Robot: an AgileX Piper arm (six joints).
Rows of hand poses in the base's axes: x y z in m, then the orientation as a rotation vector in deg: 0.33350 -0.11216 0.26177 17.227 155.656 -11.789; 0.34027 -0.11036 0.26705 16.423 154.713 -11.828; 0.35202 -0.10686 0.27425 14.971 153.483 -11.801; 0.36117 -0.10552 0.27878 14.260 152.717 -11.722; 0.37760 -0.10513 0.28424 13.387 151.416 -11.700; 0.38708 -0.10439 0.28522 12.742 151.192 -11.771; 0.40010 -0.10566 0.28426 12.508 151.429 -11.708; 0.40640 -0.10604 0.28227 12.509 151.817 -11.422; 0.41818 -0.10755 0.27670 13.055 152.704 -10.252; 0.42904 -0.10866 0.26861 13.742 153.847 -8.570; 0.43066 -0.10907 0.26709 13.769 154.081 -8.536; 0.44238 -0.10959 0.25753 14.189 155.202 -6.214; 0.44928 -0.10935 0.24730 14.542 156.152 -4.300; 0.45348 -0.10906 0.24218 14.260 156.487 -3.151; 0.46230 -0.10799 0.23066 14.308 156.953 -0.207; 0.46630 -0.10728 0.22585 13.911 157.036 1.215; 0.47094 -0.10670 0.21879 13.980 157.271 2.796; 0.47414 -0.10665 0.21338 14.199 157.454 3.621
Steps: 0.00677 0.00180 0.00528 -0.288 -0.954 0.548; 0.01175 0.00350 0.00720 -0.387 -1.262 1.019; 0.00915 0.00134 0.00453 -0.167 -0.785 0.513; 0.01643 0.00039 0.00546 -0.305 -1.306 0.621; 0.00948 0.00074 0.00098 -0.194 -0.223 0.446; 0.01302 -0.00127 -0.00096 0.031 0.224 0.176; 0.00630 -0.00038 -0.00199 0.247 0.350 0.048; 0.01178 -0.00151 -0.00557 1.018 0.751 -0.184; 0.01086 -0.00111 -0.00809 1.421 0.964 -0.196; 0.00162 -0.00041 -0.00152 0.055 0.229 -0.010; 0.01172 -0.00052 -0.00956 1.807 0.889 0.091; 0.00690 0.00024 -0.01023 1.483 0.783 0.069; 0.00420 0.00029 -0.00512 0.789 0.218 0.376; 0.00882 0.00107 -0.01152 2.097 0.252 0.404; 0.00400 0.00071 -0.00481 0.940 -0.034 0.479; 0.00464 0.00058 -0.00706 1.128 0.159 0.186; 0.00320 0.00005 -0.00541 0.618 0.165 -0.025
